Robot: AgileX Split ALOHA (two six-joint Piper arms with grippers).
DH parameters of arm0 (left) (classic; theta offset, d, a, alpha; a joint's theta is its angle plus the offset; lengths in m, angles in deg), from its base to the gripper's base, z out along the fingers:
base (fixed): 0 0 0 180
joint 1: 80.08 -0.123 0 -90
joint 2: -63.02 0 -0.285 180
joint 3: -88.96 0 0.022 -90
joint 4: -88.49 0.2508 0 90
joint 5: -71.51 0 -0.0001 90
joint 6: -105.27 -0.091 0 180
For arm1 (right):
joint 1: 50.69 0.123 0 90
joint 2: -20.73 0 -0.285 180
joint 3: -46.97 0 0.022 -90
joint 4: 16.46 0.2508 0 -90
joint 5: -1.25 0 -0.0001 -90
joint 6: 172.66 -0.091 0 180
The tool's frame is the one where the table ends.
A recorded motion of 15 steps. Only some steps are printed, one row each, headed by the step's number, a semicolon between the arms.
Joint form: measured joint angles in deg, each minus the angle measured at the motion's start. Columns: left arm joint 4, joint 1, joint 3, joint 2, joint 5, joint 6; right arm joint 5, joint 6, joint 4, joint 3, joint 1, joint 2.
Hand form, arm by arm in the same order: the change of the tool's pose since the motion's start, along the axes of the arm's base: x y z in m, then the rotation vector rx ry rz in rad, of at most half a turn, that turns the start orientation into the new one. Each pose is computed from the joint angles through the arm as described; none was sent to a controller.
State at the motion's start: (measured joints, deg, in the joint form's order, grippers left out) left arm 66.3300 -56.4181 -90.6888 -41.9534 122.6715 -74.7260; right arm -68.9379 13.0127 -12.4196 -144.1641 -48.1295 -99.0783
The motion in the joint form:
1: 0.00 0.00 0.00 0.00 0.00 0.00; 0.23 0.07 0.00 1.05 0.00 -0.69
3: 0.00 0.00 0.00 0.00 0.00 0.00; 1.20 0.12 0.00 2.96 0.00 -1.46
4: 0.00 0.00 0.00 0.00 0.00 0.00; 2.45 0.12 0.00 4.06 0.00 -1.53
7: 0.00 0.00 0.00 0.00 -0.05 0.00; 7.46 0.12 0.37 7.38 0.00 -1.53
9: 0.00 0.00 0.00 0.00 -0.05 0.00; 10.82 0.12 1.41 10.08 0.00 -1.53
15: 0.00 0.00 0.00 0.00 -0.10 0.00; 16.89 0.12 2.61 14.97 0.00 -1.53
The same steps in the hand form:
1: 0.0000 0.0000 0.0000 0.0000 0.0000 0.0000; -0.0013 -0.0001 -0.0091 -0.0013 0.0263 0.0010
3: 0.0000 0.0000 0.0000 0.0000 0.0000 0.0000; -0.0041 -0.0002 -0.0223 -0.0030 0.0560 0.0007
4: 0.0000 0.0000 0.0000 0.0000 0.0000 0.0000; -0.0054 -0.0003 -0.0274 -0.0035 0.0547 -0.0007
7: 0.0001 0.0000 0.0000 -0.0002 -0.0008 0.0003; -0.0079 -0.0002 -0.0410 0.0010 0.0256 -0.0093
9: 0.0001 0.0000 0.0000 -0.0002 -0.0008 0.0003; -0.0116 0.0009 -0.0518 0.0152 0.0150 -0.0223
15: 0.0001 0.0000 0.0001 -0.0005 -0.0016 0.0006; -0.0197 0.0015 -0.0707 0.0280 -0.0045 -0.0427

